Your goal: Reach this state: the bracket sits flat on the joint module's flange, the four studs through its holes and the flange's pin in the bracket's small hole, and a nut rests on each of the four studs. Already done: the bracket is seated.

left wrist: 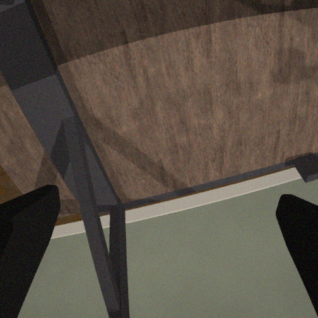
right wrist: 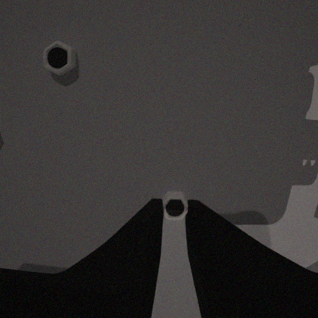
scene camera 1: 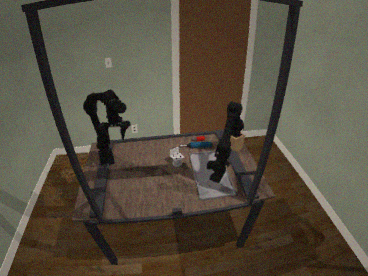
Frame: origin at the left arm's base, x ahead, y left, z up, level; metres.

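Seen in the pictures: left gripper, fingertip midpoint: (scene camera 1: pixel 116 140); left arm's base at its link origin: (scene camera 1: pixel 105 153); right arm's base at its link origin: (scene camera 1: pixel 235 134).
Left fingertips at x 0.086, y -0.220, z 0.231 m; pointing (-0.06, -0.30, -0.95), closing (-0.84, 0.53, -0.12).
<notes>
Offsets run from my left fingertips to a thing's top centre. "spot": to the spot under its first point. Level surfaces: height alone.
The white bracket (scene camera 1: pixel 176 154) sits on the joint module {0.368 m ahead, 0.007 m right, 0.230 m down} (scene camera 1: pixel 177 162) in the middle of the table; its studs are too small to make out. My right gripper (scene camera 1: pixel 215 179) (right wrist: pixel 173 209) is low over the grey mat and shut on a nut (right wrist: pixel 175 209), held between the fingertips. A second hex nut (right wrist: pixel 59 58) lies flat on the mat at the upper left of the right wrist view. The edge of another dark thing shows at that view's left border. My left gripper (scene camera 1: pixel 125 131) (left wrist: pixel 172 201) is open and empty, high over the left part of the table.
The grey mat {0.301 m down} (scene camera 1: pixel 227 188) lies on the wooden table {0.304 m down} (scene camera 1: pixel 145 192). A blue screwdriver-like tool {spot: 0.597 m ahead, 0.072 m left, 0.276 m down} (scene camera 1: pixel 201 145) and a red object {0.623 m ahead, 0.169 m left, 0.270 m down} (scene camera 1: pixel 200 138) lie at the back. A tan box {0.829 m ahead, 0.026 m right, 0.184 m down} (scene camera 1: pixel 237 142) is by the right arm. Dark frame posts (scene camera 1: pixel 50 95) (scene camera 1: pixel 281 95) stand at both sides.
</notes>
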